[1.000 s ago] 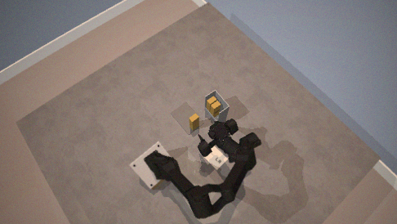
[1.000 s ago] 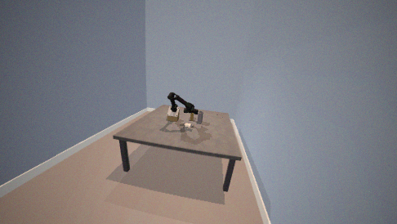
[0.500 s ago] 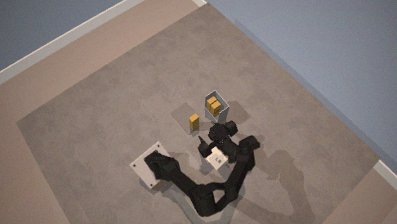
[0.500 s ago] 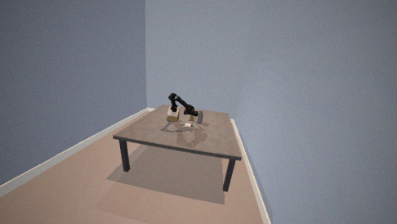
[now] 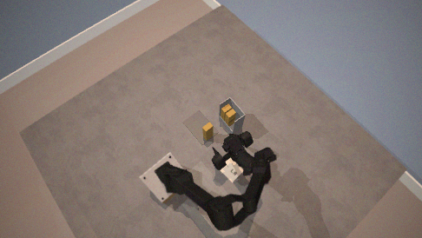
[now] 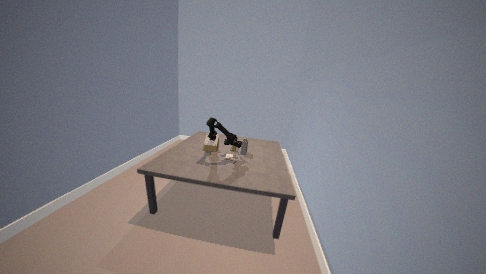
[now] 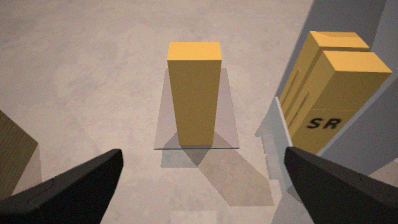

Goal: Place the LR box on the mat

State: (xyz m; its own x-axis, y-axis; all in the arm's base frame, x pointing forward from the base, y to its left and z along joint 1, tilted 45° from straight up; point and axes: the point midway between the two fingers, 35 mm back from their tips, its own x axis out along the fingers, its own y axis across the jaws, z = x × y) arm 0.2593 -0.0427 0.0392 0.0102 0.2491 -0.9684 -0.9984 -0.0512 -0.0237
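My gripper tip is now 14 cm to the right of the grey mat, 11 cm above it and 1 cm past it.
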